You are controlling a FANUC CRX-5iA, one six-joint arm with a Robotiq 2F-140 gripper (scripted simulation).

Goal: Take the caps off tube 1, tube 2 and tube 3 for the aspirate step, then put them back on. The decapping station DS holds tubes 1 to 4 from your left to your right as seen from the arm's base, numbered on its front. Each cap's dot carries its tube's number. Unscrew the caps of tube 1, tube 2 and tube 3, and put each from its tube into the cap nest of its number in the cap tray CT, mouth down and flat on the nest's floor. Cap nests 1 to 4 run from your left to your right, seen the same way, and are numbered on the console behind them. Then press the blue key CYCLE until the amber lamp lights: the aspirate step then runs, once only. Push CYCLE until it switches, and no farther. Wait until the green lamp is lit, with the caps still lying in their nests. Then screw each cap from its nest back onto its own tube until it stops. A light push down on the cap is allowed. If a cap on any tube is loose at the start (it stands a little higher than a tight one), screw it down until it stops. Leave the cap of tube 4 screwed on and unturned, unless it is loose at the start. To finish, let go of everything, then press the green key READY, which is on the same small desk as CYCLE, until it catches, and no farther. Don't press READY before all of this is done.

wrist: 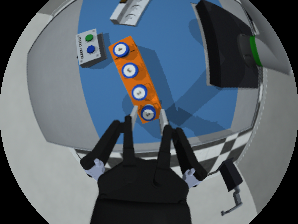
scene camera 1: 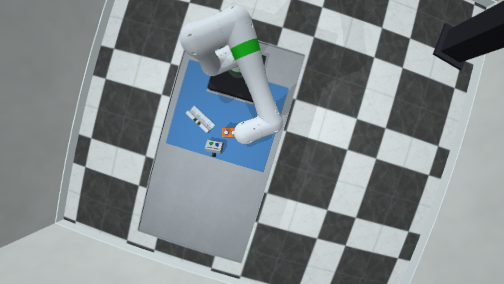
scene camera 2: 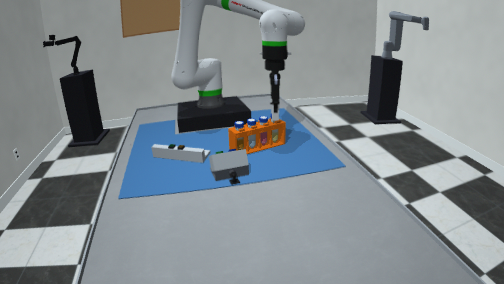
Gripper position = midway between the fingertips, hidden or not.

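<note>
My gripper (wrist: 148, 112), visible. Small key desk (scene camera 2: 234, 163) (wrist: 86, 60), visible too.
</note>
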